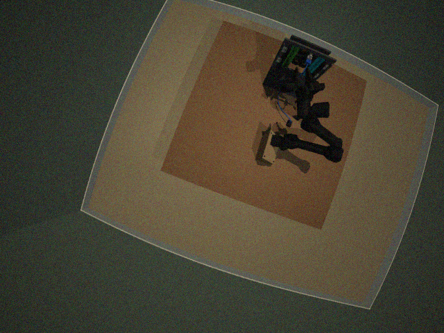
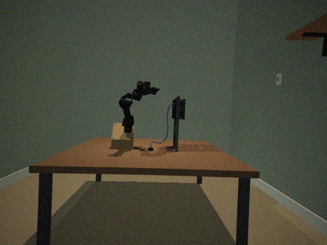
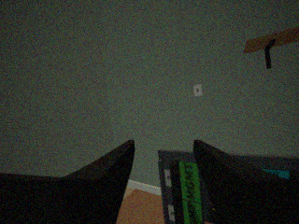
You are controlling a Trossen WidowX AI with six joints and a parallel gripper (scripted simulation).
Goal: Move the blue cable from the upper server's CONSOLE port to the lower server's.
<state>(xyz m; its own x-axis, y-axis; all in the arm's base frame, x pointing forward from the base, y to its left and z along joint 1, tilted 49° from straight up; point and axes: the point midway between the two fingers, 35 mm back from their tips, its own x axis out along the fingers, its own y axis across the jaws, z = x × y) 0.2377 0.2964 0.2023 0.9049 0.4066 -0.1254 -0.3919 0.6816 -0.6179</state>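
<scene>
Now: gripper tip 18 cm short of the blue plug, 12 cm above it and 7 cm to the left of it.
</scene>
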